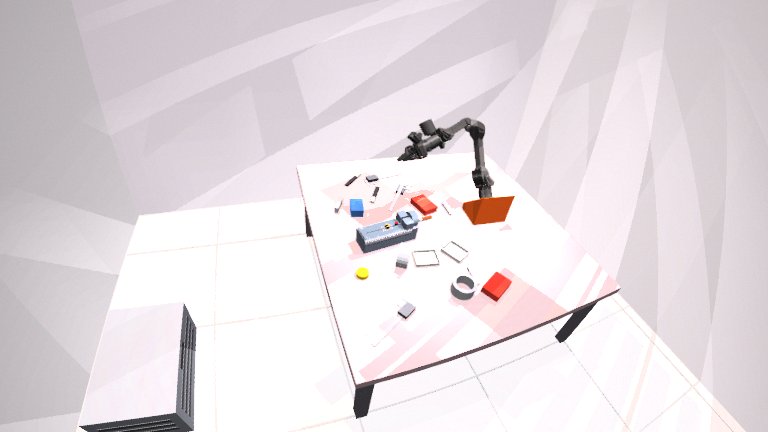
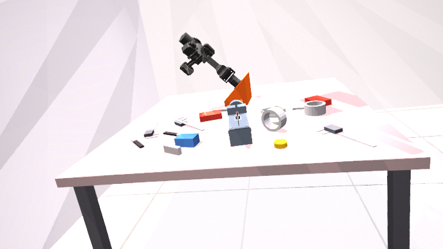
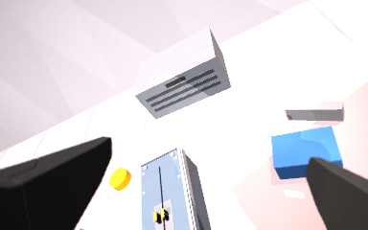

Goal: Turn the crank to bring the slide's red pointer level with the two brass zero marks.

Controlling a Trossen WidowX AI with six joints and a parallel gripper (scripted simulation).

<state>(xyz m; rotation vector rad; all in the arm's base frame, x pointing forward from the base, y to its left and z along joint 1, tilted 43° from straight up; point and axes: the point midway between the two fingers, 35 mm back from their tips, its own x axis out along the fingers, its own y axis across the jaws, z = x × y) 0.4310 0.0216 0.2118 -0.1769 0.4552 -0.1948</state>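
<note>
My gripper tip is now 50 mm short of the red pointer, 170 mm to the right of it and 220 mm above it. The rest, counted from my gripper tip: orange handle: 90 mm behind, 180 mm to the left, 200 mm below; yellow disc: 250 mm ahead, 350 mm to the left, 290 mm below; blue block: 170 mm ahead, 50 mm to the right, 280 mm below.
</note>
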